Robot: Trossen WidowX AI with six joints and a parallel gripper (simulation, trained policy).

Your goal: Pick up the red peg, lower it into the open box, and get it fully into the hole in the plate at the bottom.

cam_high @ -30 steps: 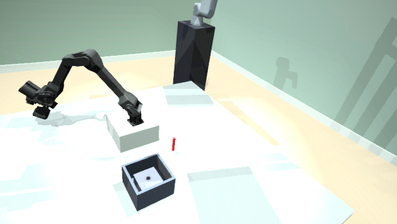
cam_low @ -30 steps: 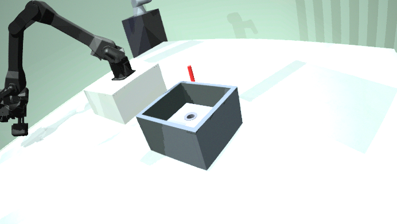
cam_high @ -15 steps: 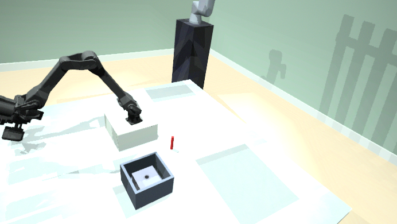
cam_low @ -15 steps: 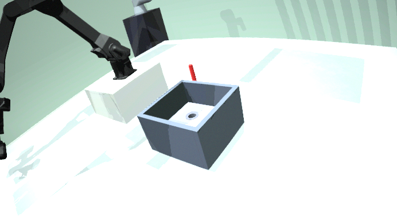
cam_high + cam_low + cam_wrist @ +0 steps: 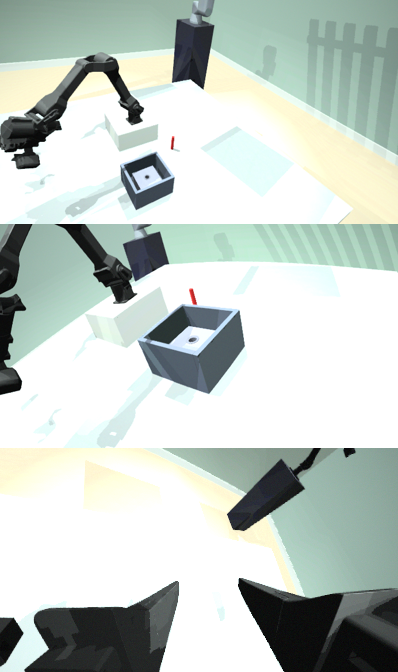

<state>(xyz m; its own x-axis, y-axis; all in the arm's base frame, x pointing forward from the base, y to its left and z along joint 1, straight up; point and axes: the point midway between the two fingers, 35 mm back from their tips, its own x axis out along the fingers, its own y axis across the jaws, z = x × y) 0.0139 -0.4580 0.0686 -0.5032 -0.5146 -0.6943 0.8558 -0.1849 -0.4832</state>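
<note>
Right now the red peg is 19 cm ahead of my gripper tip, 58 cm to the left of it and 11 cm below it. Also, from my gripper tip: grey box: 31 cm ahead, 36 cm to the left, 12 cm below.
</note>
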